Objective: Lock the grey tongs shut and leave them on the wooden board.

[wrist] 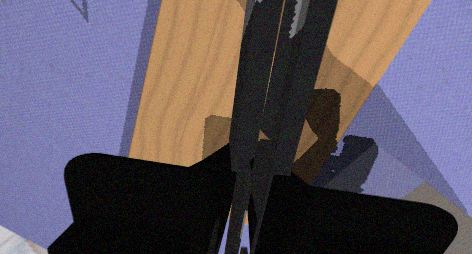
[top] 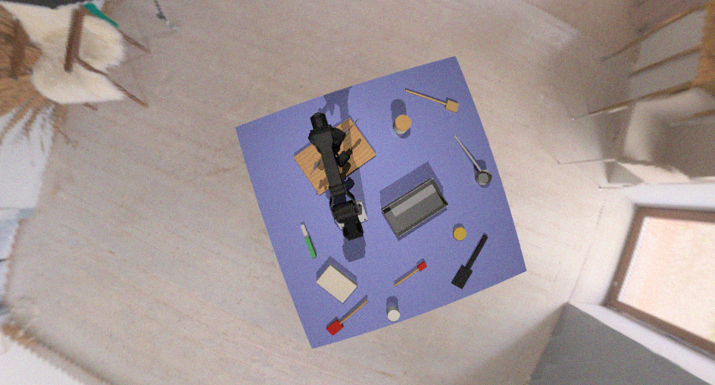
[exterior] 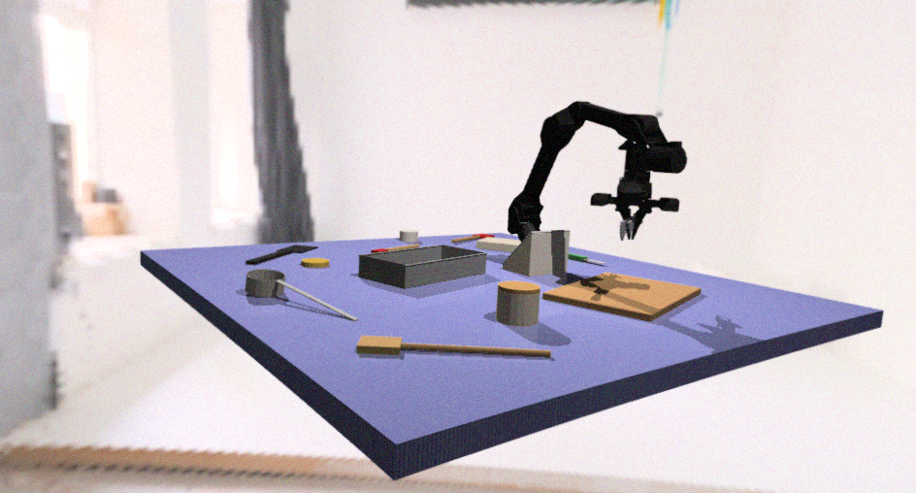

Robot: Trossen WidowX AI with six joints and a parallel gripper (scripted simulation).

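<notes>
Right now the wooden board is 13 cm below my gripper tip. Also, from my gripper tip: wooden lid 38 cm ahead, 2 cm to the left, 10 cm below; roasting tin 28 cm ahead, 40 cm to the right, 11 cm below; cream block 24 cm behind, 63 cm to the right, 12 cm below.
</notes>
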